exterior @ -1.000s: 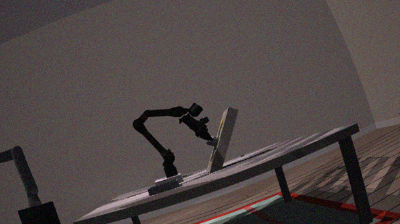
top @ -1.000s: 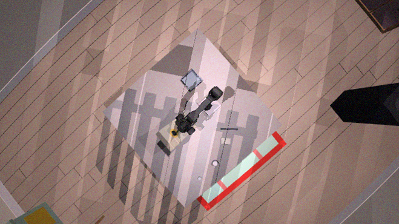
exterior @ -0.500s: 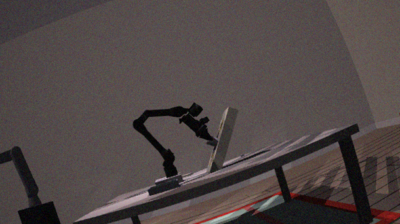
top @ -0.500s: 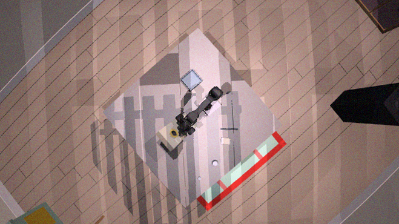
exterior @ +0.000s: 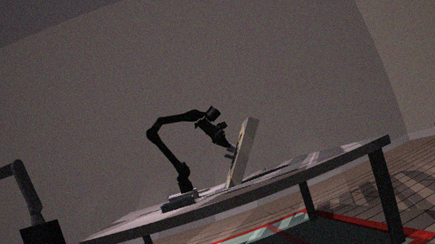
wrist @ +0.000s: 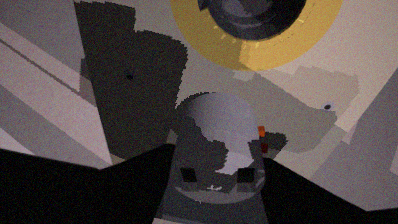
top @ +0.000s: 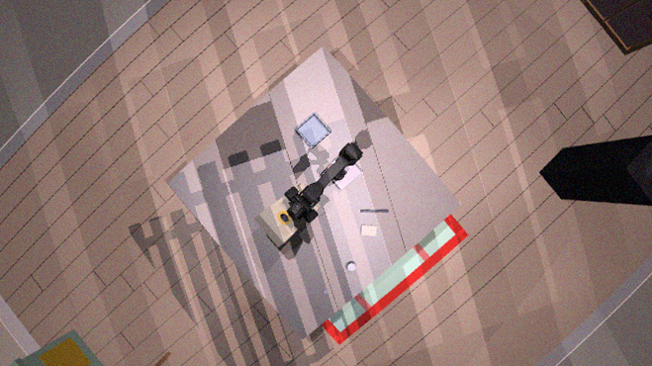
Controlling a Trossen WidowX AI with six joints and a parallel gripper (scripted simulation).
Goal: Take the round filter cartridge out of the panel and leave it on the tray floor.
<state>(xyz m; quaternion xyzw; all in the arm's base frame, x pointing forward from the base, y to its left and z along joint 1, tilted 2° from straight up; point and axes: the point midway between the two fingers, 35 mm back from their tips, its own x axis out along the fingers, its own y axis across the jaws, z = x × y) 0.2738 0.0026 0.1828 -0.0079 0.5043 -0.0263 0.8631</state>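
My gripper tip is 350 mm past the blue-grey square tray, 280 mm to the left of it and 190 mm above it. From my gripper tip the other things lie so: beige service panel 40 mm ahead, 10 mm to the right, 50 mm below; pale block 190 mm behind, 390 mm to the left, 190 mm below; round grey filter cartridge right at my gripper tip.
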